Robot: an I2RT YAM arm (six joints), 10 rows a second.
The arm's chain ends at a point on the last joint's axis. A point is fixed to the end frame.
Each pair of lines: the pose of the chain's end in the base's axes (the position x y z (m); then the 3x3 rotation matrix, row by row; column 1 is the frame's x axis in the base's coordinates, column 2 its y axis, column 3 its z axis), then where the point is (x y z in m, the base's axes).
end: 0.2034 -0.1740 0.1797; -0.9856 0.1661 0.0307; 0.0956 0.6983 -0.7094; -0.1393 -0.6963 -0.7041
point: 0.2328 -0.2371 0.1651
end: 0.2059 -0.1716 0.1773; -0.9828 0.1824 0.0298; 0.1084 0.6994 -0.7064; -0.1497 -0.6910 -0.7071
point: 0.2347 -0.2350 0.1627
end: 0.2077 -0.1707 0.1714; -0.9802 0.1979 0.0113; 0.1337 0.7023 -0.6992; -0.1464 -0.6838 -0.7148
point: 0.2349 -0.2346 0.1560
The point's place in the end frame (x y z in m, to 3 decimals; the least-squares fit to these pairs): -0.033 -0.029 0.056
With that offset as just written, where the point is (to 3 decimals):
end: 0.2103 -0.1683 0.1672; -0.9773 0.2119 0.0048; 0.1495 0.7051 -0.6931; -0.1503 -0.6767 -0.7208
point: 0.237 -0.232 0.151
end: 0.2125 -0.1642 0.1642; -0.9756 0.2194 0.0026; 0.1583 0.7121 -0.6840; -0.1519 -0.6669 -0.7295
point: 0.238 -0.228 0.148
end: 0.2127 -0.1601 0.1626; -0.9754 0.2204 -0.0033; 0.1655 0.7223 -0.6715; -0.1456 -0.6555 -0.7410
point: 0.238 -0.224 0.145
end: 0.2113 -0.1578 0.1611; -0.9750 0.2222 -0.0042; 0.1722 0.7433 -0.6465; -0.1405 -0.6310 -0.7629
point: 0.237 -0.221 0.141
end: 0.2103 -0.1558 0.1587; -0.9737 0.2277 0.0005; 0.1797 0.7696 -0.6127; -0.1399 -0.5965 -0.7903
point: 0.236 -0.218 0.136
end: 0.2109 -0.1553 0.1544; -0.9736 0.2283 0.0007; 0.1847 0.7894 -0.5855; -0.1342 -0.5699 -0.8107
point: 0.236 -0.217 0.130
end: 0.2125 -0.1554 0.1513; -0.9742 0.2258 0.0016; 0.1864 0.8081 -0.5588; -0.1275 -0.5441 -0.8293
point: 0.238 -0.216 0.125
